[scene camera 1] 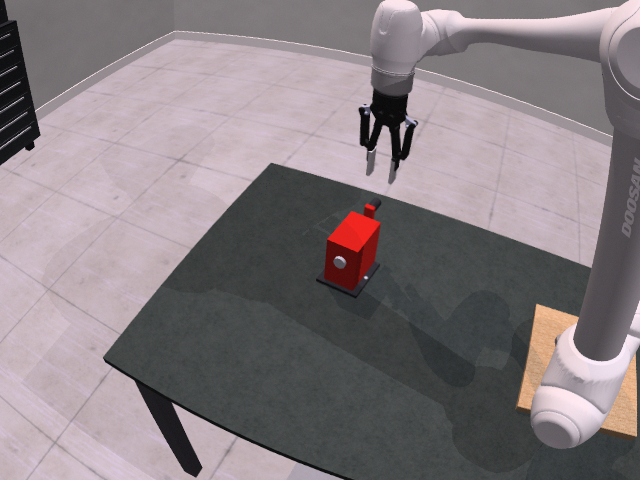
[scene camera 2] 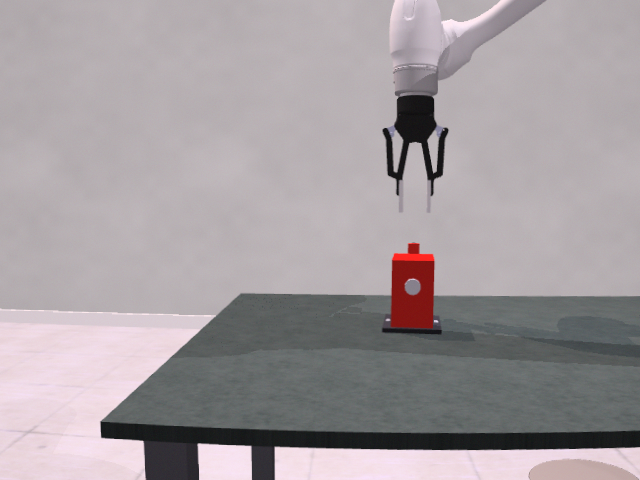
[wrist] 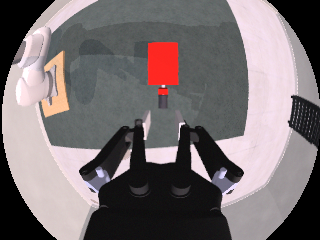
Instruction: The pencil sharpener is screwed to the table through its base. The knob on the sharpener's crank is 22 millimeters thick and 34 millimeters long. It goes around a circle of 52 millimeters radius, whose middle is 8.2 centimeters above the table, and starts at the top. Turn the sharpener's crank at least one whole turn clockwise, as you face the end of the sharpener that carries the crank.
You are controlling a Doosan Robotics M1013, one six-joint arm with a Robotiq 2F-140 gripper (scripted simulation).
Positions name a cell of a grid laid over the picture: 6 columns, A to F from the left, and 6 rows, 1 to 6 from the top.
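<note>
There's the gripper (scene camera 2: D3), and you get the gripper (scene camera 1: D3) from another camera too, plus the wrist view has the gripper (wrist: D3). There's also a red pencil sharpener (scene camera 1: D4); scene camera 2 shows the sharpener (scene camera 2: D4) as well, and so does the wrist view, with the sharpener (wrist: D2).
</note>
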